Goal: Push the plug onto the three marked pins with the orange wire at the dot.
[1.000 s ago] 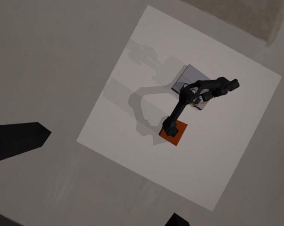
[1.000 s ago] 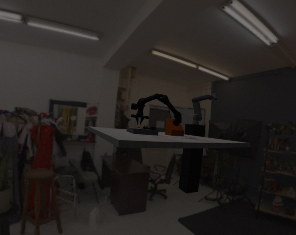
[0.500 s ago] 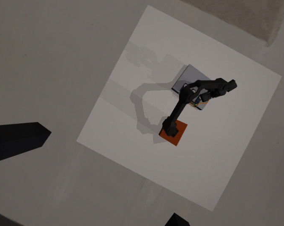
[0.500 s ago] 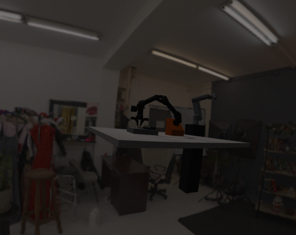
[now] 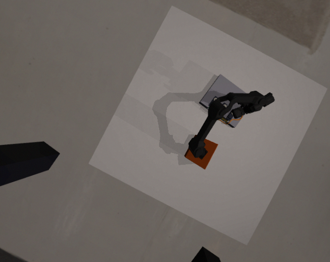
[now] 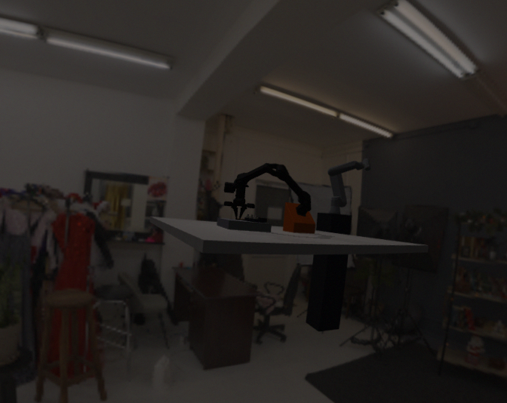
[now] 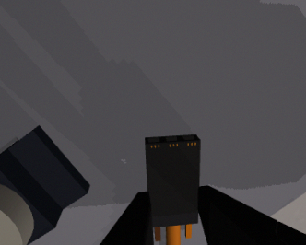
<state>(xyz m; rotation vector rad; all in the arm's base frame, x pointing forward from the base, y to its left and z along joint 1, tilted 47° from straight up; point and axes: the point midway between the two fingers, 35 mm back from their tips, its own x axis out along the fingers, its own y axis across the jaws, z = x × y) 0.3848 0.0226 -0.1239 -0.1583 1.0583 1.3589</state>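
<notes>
The red band lies 11 cm behind my gripper tip, 10 cm to the left of it and 2 cm above it. The rest, counted from my gripper tip: white dot (11 cm behind, 9 cm to the left, 2 cm above); grey printed holder (5 cm ahead, 11 cm to the left, 3 cm below); black pin strip (11 cm behind, 11 cm to the left, 1 cm above).
</notes>
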